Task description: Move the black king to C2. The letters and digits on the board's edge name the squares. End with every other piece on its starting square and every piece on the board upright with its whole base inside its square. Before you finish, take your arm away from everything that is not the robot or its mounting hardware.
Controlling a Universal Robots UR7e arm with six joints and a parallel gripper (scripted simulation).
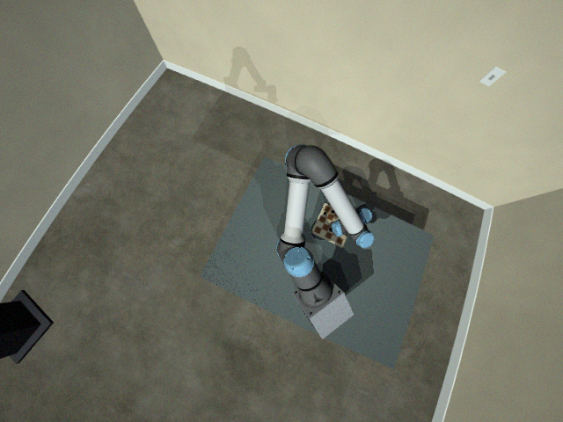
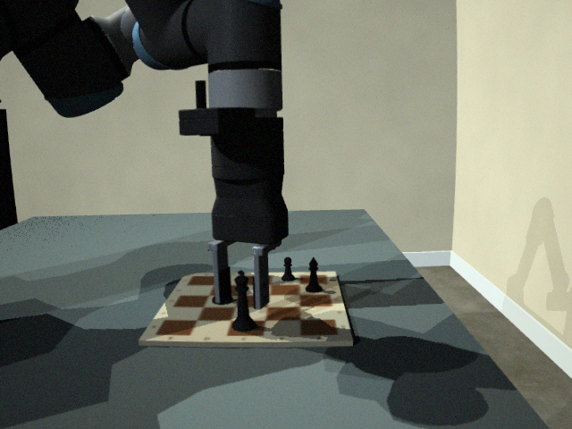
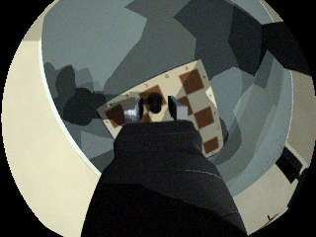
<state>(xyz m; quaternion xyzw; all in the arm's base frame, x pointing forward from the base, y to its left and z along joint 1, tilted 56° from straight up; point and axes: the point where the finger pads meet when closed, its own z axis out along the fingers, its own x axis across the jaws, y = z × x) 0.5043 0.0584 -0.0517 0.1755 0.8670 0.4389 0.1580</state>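
The black king is 1 cm below my hand. Also, from my hand: black queen: 7 cm to the left, 5 cm behind, 2 cm below; chessboard: 7 cm to the left, 5 cm below, 1 cm behind; black bishop: 12 cm to the left, 6 cm ahead, 2 cm below.
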